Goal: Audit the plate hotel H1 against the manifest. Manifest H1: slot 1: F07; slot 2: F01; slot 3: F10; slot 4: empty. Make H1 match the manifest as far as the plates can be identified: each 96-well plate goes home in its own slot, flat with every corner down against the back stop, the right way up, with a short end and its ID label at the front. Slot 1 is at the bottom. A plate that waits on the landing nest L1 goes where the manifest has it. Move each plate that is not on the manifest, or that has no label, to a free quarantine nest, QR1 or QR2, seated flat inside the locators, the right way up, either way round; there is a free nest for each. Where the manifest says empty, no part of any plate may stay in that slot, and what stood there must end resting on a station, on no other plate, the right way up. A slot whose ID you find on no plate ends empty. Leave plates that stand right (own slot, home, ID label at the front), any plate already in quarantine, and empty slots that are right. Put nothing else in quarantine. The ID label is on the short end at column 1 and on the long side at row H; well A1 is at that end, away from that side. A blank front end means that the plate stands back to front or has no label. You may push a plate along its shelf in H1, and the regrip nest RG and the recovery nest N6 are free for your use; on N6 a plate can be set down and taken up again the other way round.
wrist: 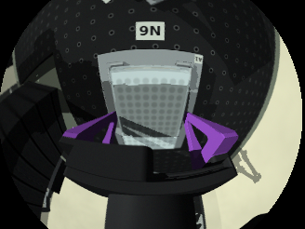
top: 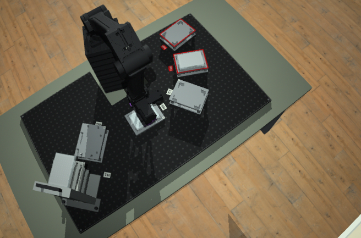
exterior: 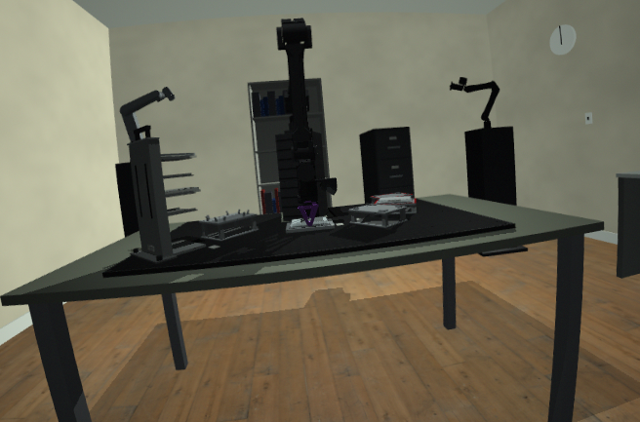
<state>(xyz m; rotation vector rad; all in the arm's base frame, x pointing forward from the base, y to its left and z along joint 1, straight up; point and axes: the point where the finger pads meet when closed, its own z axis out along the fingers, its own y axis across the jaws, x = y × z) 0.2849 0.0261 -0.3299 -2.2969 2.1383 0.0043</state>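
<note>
Right now the recovery nest N6 is 20 mm below my hand. The rest, counted from my hand: N6 tag: 110 mm to the left, 20 mm below, 10 mm behind; then landing nest L1: 240 mm to the left, 20 mm ahead, 20 mm above; then regrip nest RG: 280 mm to the right, 30 mm above, 10 mm ahead.
</note>
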